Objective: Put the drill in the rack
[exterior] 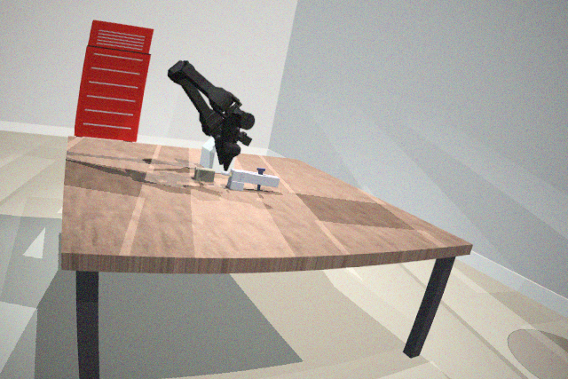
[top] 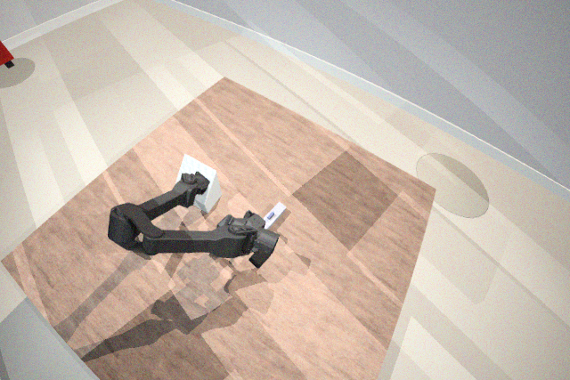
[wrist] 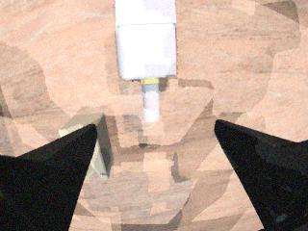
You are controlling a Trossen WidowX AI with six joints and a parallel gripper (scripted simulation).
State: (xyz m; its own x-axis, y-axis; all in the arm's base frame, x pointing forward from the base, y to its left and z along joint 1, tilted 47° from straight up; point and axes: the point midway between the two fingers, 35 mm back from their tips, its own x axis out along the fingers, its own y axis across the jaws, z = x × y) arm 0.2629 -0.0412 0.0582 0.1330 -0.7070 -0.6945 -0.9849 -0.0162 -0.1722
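Right now the drill is 60 mm to the left of my gripper tip and 20 mm below it. Round my gripper tip: white holder block 120 mm to the left, 30 mm below; blue key 150 mm to the left, 20 mm below; olive rack 80 mm behind, 50 mm below, 40 mm to the right.
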